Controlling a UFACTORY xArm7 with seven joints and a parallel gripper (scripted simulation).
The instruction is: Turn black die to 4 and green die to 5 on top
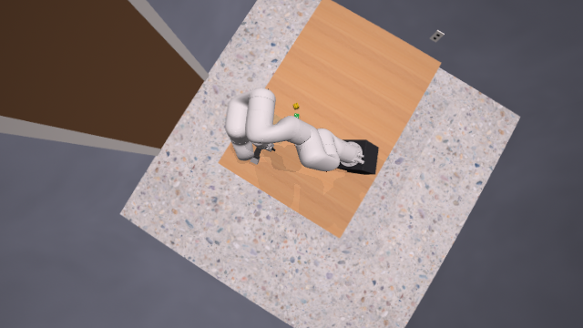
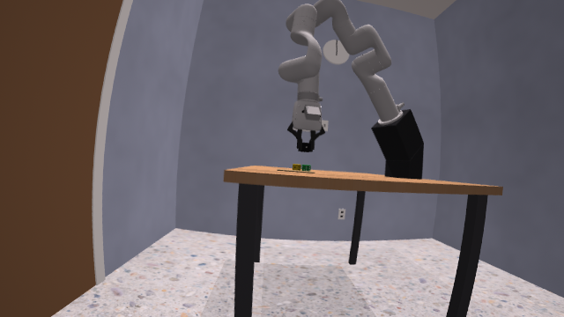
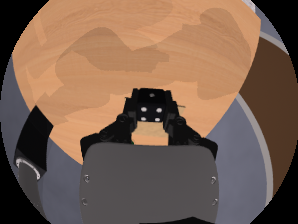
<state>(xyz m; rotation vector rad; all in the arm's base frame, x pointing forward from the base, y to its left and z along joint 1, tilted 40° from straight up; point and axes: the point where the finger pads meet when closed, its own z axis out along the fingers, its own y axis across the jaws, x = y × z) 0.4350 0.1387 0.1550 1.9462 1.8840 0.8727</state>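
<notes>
Now: hand 140 mm to the left of the tan mat, 90 mm above it and 10 mm short of it. Round my hand: yellow die (320 mm to the right, 80 mm below, 10 mm behind); black die (10 mm below); green die (270 mm to the right, 80 mm below, 50 mm behind).
</notes>
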